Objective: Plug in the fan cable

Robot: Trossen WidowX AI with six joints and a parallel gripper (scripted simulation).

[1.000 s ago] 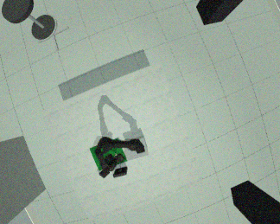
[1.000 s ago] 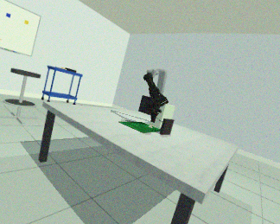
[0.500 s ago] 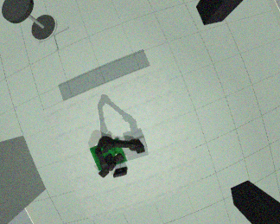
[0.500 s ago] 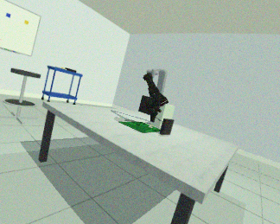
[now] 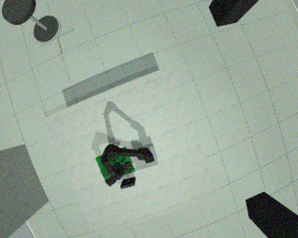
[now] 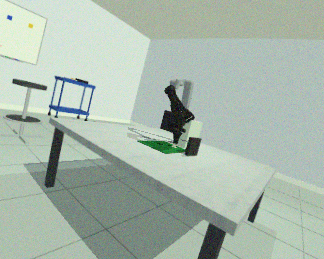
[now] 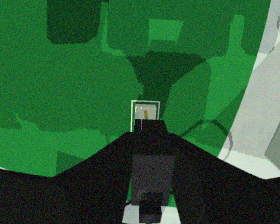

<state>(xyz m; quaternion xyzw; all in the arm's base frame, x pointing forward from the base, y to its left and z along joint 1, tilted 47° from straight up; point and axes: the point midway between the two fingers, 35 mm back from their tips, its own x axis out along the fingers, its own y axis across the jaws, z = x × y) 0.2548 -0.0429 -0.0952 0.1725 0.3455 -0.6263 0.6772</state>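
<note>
The green board is 80 mm ahead of my gripper tip, 60 mm below it and 20 mm to the right of it. From my gripper tip the other things lie so: fan 150 mm to the left, 10 mm above; dark fan plug 10 mm to the left, 10 mm above.
</note>
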